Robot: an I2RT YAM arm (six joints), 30 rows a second.
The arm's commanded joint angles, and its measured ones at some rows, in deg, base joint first. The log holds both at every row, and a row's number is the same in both.
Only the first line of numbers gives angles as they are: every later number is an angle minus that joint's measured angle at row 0.
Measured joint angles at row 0: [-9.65, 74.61, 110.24, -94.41, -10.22, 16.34]
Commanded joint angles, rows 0 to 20: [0.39, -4.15, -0.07, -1.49, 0.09, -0.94]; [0.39, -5.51, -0.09, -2.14, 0.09, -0.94]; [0.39, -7.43, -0.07, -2.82, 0.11, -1.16]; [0.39, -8.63, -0.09, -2.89, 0.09, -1.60]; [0.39, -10.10, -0.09, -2.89, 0.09, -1.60]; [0.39, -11.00, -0.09, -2.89, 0.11, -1.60]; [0.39, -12.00, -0.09, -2.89, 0.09, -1.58]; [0.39, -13.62, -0.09, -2.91, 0.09, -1.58]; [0.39, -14.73, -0.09, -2.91, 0.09, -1.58]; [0.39, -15.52, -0.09, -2.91, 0.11, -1.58]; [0.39, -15.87, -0.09, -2.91, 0.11, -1.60]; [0.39, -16.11, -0.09, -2.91, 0.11, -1.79]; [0.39, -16.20, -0.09, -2.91, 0.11, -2.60]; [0.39, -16.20, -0.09, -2.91, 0.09, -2.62]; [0.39, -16.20, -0.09, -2.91, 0.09, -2.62]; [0.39, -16.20, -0.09, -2.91, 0.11, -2.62]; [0.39, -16.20, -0.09, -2.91, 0.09, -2.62]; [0.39, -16.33, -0.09, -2.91, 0.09, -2.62]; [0.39, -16.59, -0.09, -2.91, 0.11, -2.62]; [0.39, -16.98, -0.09, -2.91, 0.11, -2.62]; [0.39, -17.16, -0.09, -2.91, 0.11, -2.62]
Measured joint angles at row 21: [0.00, -16.20, 0.00, -2.56, 0.00, -1.99]
